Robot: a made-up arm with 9 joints. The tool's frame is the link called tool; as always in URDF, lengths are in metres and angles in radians. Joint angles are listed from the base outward.
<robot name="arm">
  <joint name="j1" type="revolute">
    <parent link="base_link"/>
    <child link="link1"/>
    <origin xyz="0.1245 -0.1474 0.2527" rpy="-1.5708 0 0"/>
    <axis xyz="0 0 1"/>
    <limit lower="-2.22" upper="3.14"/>
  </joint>
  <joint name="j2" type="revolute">
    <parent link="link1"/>
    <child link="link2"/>
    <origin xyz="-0.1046 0.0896 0.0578" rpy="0 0 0"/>
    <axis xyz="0 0 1"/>
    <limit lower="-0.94" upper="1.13"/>
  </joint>
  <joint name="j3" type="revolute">
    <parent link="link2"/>
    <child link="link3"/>
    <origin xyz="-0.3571 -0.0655 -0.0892" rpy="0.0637 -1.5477 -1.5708"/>
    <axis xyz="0 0 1"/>
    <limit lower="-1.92" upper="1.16"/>
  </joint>
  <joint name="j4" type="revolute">
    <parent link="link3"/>
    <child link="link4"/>
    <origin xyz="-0.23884 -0.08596 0.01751" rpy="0 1.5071 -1.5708"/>
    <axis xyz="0 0 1"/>
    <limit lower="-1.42" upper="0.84"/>
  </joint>
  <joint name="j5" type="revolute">
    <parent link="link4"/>
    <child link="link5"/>
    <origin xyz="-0.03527 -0.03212 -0.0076" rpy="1.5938 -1.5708 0"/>
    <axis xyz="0 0 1"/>
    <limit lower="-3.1" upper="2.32"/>
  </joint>
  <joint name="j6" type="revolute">
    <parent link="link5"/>
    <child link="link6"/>
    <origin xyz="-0.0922 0.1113 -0.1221" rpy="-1.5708 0 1.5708"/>
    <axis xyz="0 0 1"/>
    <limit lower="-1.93" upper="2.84"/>
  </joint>
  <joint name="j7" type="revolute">
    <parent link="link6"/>
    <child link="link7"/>
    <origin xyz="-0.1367 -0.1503 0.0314" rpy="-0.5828 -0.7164 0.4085"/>
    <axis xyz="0 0 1"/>
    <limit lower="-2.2" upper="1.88"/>
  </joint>
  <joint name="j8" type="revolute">
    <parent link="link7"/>
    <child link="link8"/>
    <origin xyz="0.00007 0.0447 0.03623" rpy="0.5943 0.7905 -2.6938"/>
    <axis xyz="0 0 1"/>
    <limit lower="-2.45" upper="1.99"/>
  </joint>
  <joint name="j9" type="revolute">
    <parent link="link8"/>
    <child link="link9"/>
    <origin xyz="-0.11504 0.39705 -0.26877" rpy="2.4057 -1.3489 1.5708"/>
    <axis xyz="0 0 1"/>
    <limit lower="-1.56" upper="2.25"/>
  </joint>
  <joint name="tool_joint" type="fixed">
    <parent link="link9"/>
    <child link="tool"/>
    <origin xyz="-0.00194 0.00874 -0.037" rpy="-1.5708 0 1.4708"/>
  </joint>
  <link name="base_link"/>
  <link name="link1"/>
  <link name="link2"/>
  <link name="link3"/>
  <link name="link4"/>
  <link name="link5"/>
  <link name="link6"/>
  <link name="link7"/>
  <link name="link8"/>
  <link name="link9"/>
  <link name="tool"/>
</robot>
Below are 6 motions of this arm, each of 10 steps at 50 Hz.
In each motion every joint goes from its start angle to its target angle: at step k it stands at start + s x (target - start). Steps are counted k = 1, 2, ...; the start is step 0. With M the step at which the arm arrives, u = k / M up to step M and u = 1 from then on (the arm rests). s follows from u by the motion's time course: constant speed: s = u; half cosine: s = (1 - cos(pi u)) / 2; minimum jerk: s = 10 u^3 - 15 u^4 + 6 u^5.
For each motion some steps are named. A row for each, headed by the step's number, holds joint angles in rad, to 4 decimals.
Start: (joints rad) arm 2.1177 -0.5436 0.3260 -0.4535 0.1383 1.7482 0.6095 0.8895 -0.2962
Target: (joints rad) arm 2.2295 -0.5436 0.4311 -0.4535 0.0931 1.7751 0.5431 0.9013 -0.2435
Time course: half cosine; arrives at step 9
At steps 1, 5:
1: 2.1211 -0.5436 0.3292 -0.4535 0.1369 1.7490 0.6075 0.8899 -0.2946
5: 2.1833 -0.5436 0.3877 -0.4535 0.1118 1.7640 0.5705 0.8964 -0.2653

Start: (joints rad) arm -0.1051 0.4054 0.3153 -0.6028 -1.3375 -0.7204 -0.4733 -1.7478 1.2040
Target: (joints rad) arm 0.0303 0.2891 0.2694 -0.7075 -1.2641 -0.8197 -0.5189 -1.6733 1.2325
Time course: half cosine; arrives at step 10
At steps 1, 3, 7, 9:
1: -0.1018 0.4026 0.3142 -0.6054 -1.3357 -0.7228 -0.4744 -1.7460 1.2047
3: -0.0772 0.3814 0.3058 -0.6244 -1.3224 -0.7409 -0.4827 -1.7324 1.2099
7: 0.0024 0.3131 0.2789 -0.6859 -1.2792 -0.7992 -0.5095 -1.6887 1.2266
9: 0.0270 0.2919 0.2705 -0.7049 -1.2659 -0.8173 -0.5178 -1.6751 1.2318

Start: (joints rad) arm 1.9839 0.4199 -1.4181 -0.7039 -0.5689 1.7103 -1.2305 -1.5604 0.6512
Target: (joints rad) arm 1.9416 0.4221 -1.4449 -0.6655 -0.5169 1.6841 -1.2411 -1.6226 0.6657
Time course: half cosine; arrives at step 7
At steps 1, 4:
1: 1.9818 0.4200 -1.4194 -0.7020 -0.5663 1.7090 -1.2310 -1.5635 0.6519
4: 1.9580 0.4212 -1.4345 -0.6804 -0.5371 1.6943 -1.2370 -1.5984 0.6601

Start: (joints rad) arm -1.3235 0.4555 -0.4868 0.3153 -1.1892 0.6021 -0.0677 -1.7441 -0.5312
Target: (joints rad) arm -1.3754 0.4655 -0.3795 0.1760 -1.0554 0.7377 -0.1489 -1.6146 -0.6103
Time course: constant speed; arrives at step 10
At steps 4, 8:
4: -1.3443 0.4595 -0.4439 0.2596 -1.1357 0.6563 -0.1002 -1.6923 -0.5628
8: -1.3650 0.4635 -0.4010 0.2039 -1.0822 0.7106 -0.1327 -1.6405 -0.5945

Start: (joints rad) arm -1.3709 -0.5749 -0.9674 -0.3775 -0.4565 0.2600 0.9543 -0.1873 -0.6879
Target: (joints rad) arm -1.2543 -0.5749 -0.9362 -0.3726 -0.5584 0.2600 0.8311 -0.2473 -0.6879
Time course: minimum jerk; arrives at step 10
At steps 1, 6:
1: -1.3699 -0.5749 -0.9671 -0.3775 -0.4574 0.2600 0.9532 -0.1878 -0.6879
6: -1.2913 -0.5749 -0.9461 -0.3742 -0.5261 0.2600 0.8702 -0.2283 -0.6879

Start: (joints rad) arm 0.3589 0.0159 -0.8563 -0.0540 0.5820 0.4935 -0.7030 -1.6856 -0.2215
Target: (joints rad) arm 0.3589 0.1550 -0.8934 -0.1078 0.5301 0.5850 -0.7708 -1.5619 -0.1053
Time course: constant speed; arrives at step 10
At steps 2, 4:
2: 0.3589 0.0437 -0.8637 -0.0648 0.5716 0.5118 -0.7166 -1.6609 -0.1983
4: 0.3589 0.0715 -0.8711 -0.0755 0.5612 0.5301 -0.7301 -1.6361 -0.1750

